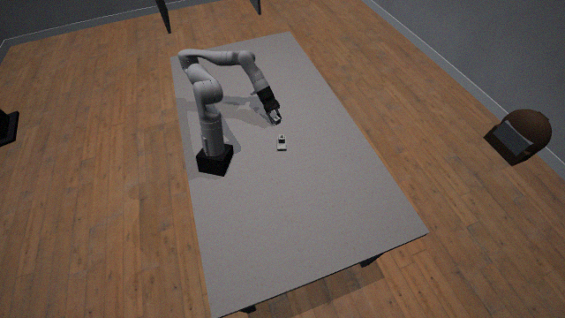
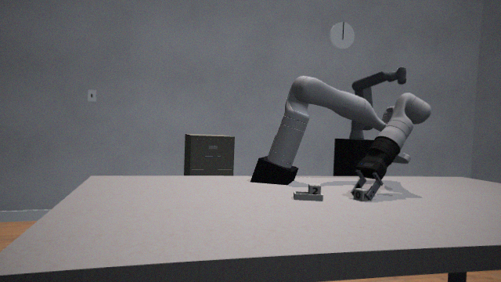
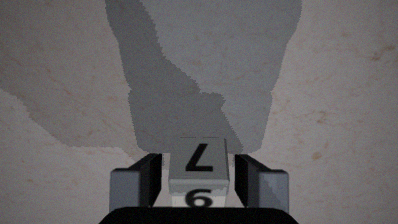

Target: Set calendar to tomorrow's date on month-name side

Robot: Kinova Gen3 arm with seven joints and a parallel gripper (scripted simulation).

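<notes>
Now: hand 10 mm to the left of the digit cube and 10 mm above it. Round my hand: calendar tray 160 mm to the right, 50 mm behind, 10 mm below.
</notes>
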